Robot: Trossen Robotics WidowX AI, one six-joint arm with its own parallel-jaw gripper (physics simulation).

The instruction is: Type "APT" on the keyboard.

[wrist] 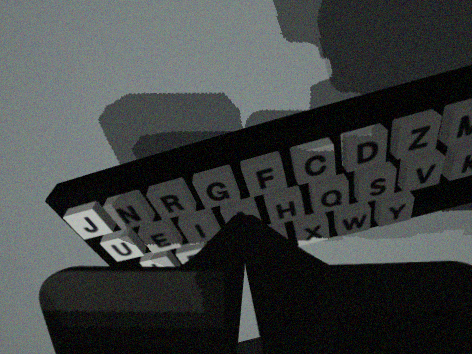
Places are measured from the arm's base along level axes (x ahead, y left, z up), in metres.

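Pixels of known places: gripper, fingertip midpoint: (243, 225).
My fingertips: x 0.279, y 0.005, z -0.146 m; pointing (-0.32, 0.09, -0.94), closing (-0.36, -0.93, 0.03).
For each thing: its middle in the pictures, then the offset to it from my fingertips. Level surfaces: height alone.
- black keyboard, body centre: (292, 194) dx +0.001, dy -0.024, dz -0.008 m
- P key, body centre: (196, 256) dx -0.014, dy +0.029, dz -0.002 m
- J key, body centre: (90, 221) dx +0.025, dy +0.060, dz -0.002 m
- U key, body centre: (123, 245) dx +0.006, dy +0.056, dz -0.002 m
- H key, body centre: (284, 206) dx +0.002, dy -0.019, dz -0.002 m
- X key, body centre: (311, 229) dx -0.018, dy -0.028, dz -0.002 m
- pale surface, its level: dz -0.016 m
The black keyboard (280, 135) with grey letter keys lies tilted across the wrist view, rising to the right. My gripper (243, 225) is shut and empty, its dark joined tips over the lower part of the A key (239, 208). The top of that key shows just above the tips, between the I and H keys; whether the tips touch it I cannot tell. A part of the P key (191, 252) shows left of the fingers, its letter mostly hidden. The T key does not show.
The J key (89, 224) and U key (121, 248) are brightly lit at the left end. The H key (286, 207) is right of the tips, and the X key (313, 231) is lower right. Dark shadows fall on the pale surface (60, 75) behind the keyboard.
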